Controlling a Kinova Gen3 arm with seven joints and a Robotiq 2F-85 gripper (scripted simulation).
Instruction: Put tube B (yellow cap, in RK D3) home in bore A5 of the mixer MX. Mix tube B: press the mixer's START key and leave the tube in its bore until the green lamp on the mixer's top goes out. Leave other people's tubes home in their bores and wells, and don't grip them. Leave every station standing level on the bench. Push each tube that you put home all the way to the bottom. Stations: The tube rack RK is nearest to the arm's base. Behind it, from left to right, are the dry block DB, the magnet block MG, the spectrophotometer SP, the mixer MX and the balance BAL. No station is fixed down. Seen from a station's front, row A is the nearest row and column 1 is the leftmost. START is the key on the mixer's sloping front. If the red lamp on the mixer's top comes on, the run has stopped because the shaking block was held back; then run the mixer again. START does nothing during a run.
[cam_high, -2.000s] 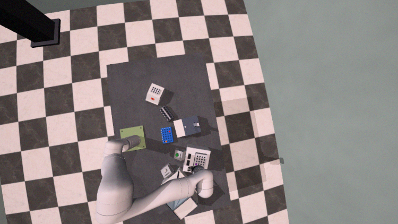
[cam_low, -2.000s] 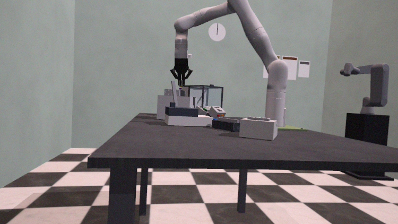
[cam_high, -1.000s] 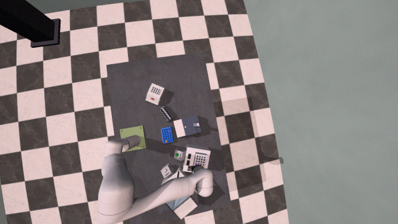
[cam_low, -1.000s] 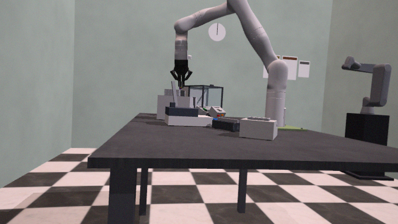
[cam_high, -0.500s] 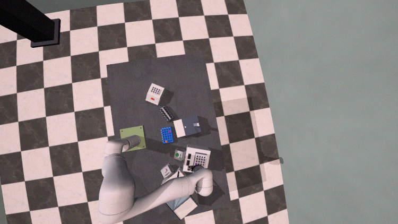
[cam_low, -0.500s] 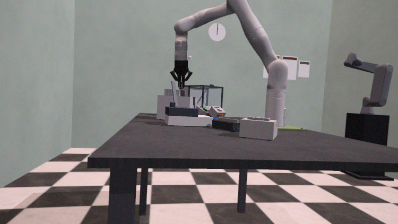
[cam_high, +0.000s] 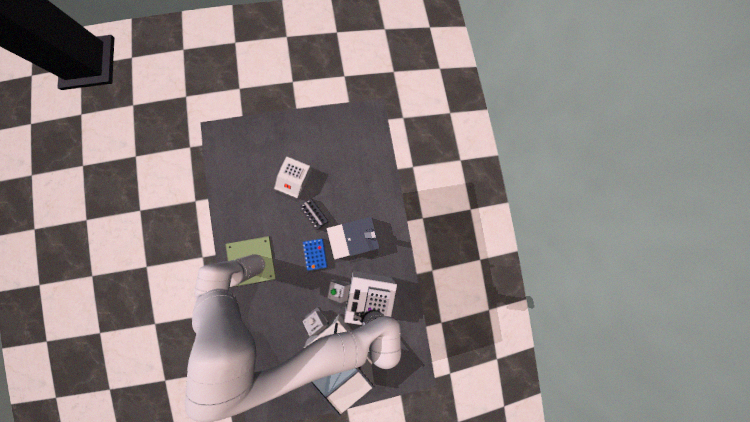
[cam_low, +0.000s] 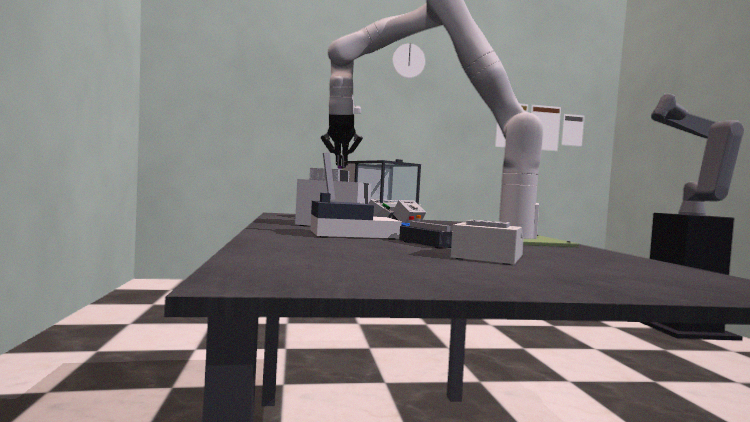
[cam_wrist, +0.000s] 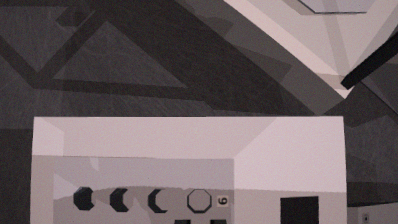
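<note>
Right now my hand is 4 cm above the purple-capped tube and 1 cm to the right of it. The rest, counted from my hand: blue tube rack RK: 23 cm to the left, 20 cm behind, 18 cm below; print key: 24 cm behind, 13 cm below, 4 cm to the right; green start key: 14 cm behind, 13 cm below, 7 cm to the left.
</note>
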